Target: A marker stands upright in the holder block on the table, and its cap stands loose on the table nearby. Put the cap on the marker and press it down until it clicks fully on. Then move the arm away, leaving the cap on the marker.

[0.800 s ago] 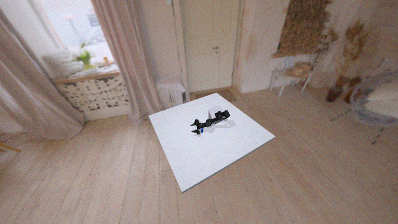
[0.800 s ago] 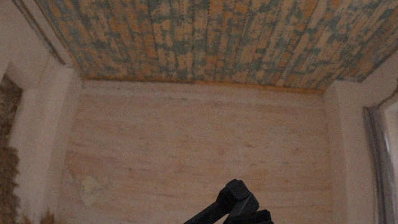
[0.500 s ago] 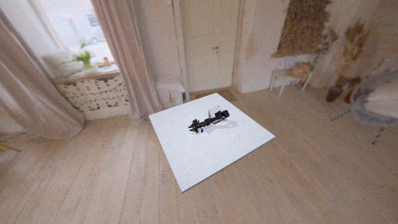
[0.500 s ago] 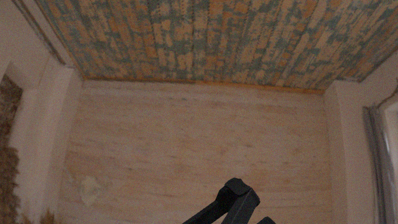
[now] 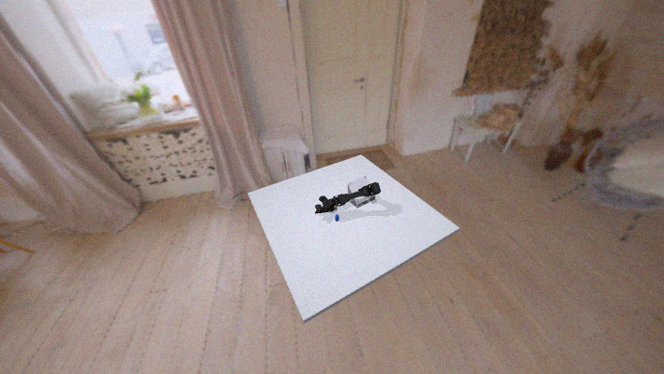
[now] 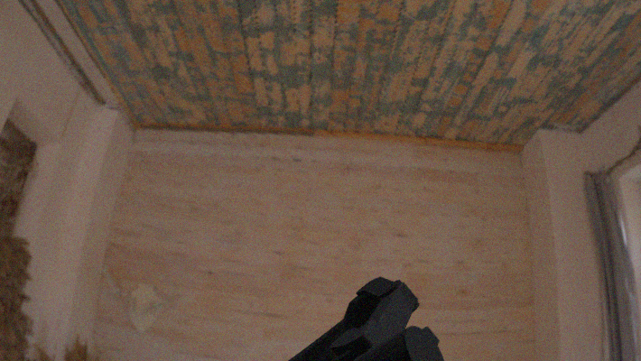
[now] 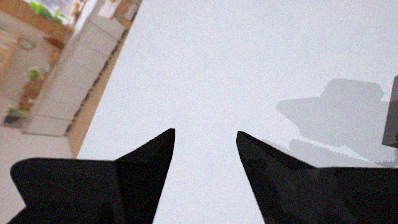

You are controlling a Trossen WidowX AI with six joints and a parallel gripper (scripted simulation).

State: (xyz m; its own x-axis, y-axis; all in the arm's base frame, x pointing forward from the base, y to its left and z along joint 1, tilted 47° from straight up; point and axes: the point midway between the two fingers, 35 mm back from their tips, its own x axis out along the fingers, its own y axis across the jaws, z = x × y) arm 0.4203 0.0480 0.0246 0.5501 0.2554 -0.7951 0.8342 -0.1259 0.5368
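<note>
Right now my gripper tip is 14 cm past the blue marker cap, 7 cm above it and 6 cm to the right of it.
</note>
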